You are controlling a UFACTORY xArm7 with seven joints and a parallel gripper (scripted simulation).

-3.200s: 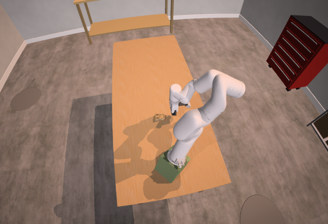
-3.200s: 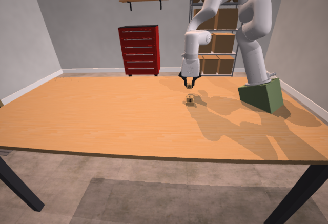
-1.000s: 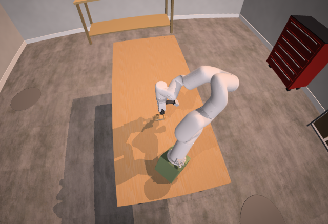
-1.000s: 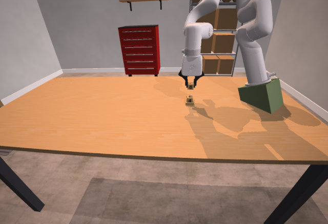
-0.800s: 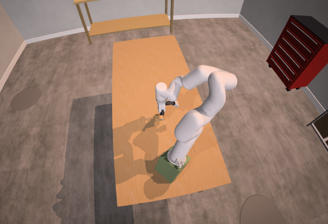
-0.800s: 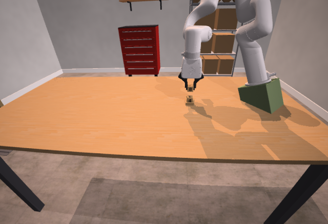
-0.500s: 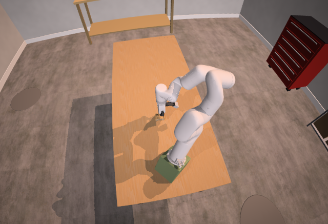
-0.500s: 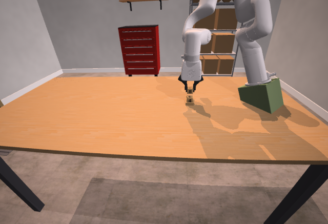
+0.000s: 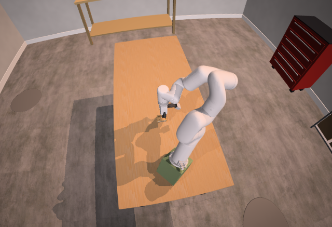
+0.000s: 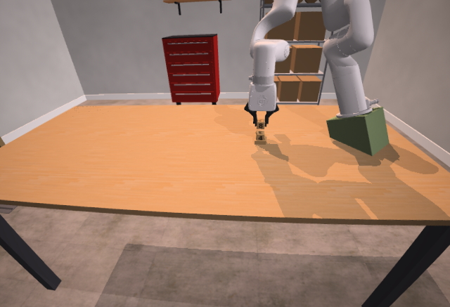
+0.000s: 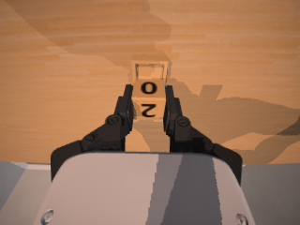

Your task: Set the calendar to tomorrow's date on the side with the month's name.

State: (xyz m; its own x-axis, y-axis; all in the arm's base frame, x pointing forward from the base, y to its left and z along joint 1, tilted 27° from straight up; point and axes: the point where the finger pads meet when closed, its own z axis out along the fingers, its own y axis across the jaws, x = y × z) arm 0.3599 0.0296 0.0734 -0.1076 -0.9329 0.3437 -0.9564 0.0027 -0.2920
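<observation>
Right now the digit cube is 4 cm to the left of my hand and 5 cm below it. Also, from my hand: wooden tray 2 cm to the left, 7 cm below.
</observation>
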